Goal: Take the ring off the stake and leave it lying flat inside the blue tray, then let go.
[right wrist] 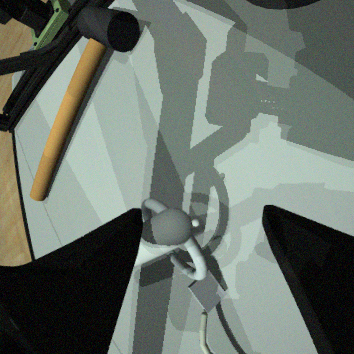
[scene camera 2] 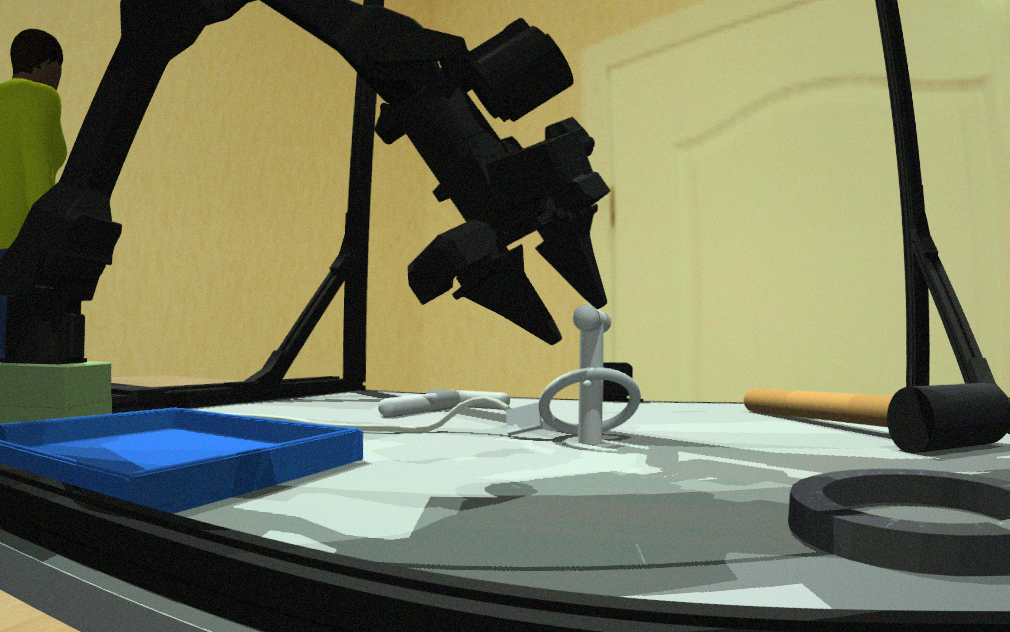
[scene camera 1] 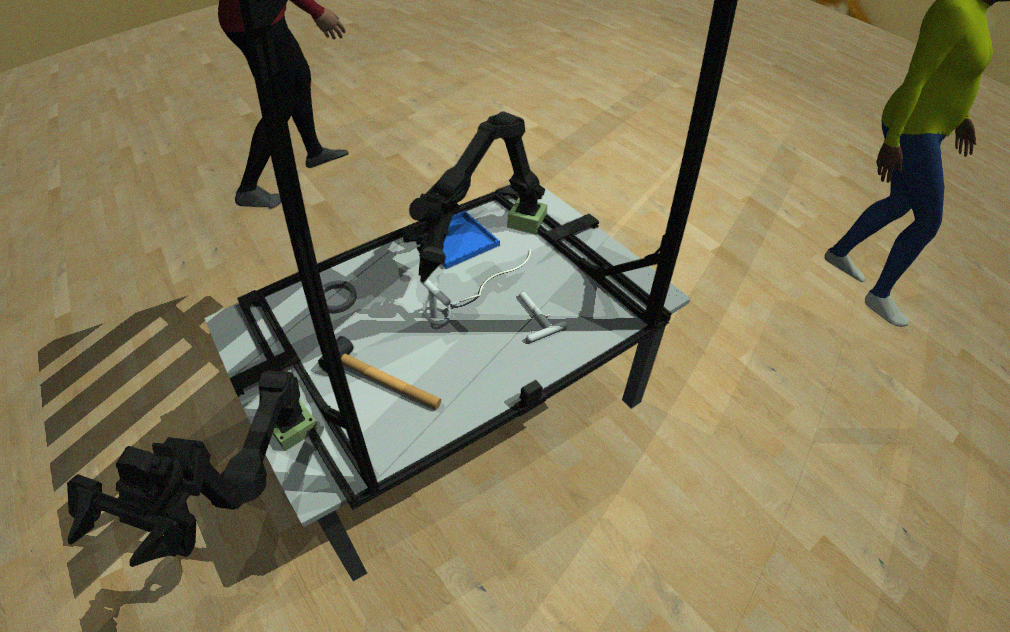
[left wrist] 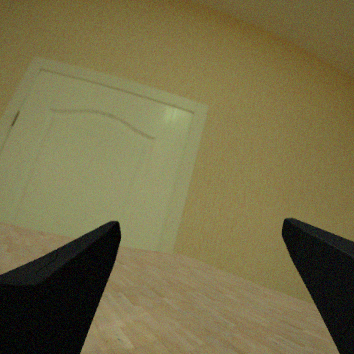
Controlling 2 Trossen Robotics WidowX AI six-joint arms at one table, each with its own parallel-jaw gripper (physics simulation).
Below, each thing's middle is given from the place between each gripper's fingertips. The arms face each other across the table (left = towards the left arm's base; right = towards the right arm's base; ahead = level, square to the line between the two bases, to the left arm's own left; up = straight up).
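Scene:
My left hand is 250 mm short of the wooden-handled hammer (scene camera 2: 919, 419) and 680 mm to the left of it, and it is 500 mm above it. Counting from that same left hand, the grey ring (scene camera 2: 526, 418) is 270 mm ahead, 960 mm to the right and 500 mm below, while the grey stake (scene camera 2: 593, 323) is 270 mm ahead, 940 mm to the right and 500 mm below. The white T-shaped piece (scene camera 2: 434, 399) is slightly ahead of my left hand, a long way to the right of it and well below it.
As for my right gripper, it is 7 cm past the grey ring and 7 cm above it. The wooden-handled hammer is 8 cm behind my right hand, 28 cm to the left of it and 7 cm below it, whereas the grey stake is 6 cm behind that hand, 2 cm to the left of it and 7 cm below it. A thin white cord (scene camera 2: 478, 400) is 10 cm behind my right hand and 21 cm to the right of it, and 8 cm below it.

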